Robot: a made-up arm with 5 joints. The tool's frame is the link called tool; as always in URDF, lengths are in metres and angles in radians. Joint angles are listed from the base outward. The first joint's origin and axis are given. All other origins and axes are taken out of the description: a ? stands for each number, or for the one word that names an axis. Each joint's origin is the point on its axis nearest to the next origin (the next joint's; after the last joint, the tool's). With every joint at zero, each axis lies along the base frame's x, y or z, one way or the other. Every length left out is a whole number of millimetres.
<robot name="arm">
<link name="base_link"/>
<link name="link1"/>
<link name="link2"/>
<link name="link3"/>
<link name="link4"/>
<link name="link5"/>
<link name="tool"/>
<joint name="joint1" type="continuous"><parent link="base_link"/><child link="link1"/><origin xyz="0.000 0.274 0.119" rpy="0.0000 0.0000 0.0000"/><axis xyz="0 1 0"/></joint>
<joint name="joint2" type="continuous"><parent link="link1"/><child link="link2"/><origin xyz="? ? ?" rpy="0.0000 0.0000 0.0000"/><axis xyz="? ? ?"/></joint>
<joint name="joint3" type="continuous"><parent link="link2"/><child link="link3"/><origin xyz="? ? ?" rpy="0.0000 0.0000 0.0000"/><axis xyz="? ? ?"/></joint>
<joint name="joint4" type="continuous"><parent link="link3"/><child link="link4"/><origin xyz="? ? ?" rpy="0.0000 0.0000 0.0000"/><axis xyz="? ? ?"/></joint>
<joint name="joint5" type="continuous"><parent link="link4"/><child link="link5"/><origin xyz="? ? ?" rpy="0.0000 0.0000 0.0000"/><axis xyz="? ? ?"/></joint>
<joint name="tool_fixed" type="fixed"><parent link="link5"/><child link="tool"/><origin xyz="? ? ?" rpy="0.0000 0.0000 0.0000"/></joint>
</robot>
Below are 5 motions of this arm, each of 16 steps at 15 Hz.
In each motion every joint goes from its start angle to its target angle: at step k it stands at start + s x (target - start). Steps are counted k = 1, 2, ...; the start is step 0. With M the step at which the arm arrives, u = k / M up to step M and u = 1 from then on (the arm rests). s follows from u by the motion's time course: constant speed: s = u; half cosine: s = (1 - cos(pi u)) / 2; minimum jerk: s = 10 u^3 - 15 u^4 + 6 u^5.
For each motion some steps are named. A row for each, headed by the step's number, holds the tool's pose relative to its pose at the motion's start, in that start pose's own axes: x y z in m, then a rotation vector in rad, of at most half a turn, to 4 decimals.
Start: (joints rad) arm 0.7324 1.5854 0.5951 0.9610 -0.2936
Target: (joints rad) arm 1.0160 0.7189 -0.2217 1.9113 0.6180
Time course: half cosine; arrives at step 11
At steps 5, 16:
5: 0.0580 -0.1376 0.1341 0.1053 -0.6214 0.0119
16: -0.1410 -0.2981 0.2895 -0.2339 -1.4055 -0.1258

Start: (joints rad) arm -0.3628 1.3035 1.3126 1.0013 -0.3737
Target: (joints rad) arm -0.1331 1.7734 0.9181 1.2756 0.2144
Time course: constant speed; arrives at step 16
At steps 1, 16:
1: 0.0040 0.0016 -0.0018 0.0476 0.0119 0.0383
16: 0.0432 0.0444 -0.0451 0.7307 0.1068 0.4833

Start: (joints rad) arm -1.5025 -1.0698 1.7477 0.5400 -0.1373
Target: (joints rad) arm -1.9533 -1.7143 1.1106 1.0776 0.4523
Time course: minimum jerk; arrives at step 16
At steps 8, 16:
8: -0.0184 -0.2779 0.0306 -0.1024 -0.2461 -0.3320
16: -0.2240 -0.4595 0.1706 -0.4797 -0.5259 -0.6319

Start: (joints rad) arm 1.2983 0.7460 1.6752 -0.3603 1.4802
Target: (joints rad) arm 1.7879 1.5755 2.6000 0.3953 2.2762
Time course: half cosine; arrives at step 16
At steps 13, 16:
13: 0.4105 0.8979 -0.1903 -1.0410 1.2013 1.7005
16: 0.3565 0.9815 -0.2539 -1.1629 1.3298 1.8392

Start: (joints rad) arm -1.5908 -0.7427 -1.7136 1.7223 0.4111
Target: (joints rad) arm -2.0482 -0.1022 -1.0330 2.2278 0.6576
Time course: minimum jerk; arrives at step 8
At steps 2, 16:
2: 0.0298 0.0250 0.0286 -0.0279 -0.0470 0.0982
16: 0.1427 0.3246 0.2608 -0.1449 -0.4436 0.9441

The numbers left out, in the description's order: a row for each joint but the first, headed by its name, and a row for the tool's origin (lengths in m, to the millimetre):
joint2: xyz 0.004 0.000 0.090, axis 0 1 0
joint3: xyz 0.144 0.000 -0.192, axis -1 0 0
joint4: xyz 0.000 0.079 0.054, axis 0 -1 0
joint5: xyz 0.272 0.000 0.004, axis 0 0 1
tool: xyz -0.006 -0.267 0.000

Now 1 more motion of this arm.
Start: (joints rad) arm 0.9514 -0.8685 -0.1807 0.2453 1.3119
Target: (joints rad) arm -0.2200 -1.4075 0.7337 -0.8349 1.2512
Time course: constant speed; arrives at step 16
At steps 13, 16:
13: -0.0390 0.0870 0.5826 -0.6689 0.3426 -0.4026
16: -0.1471 0.1993 0.6967 -0.7712 0.2447 -0.6439

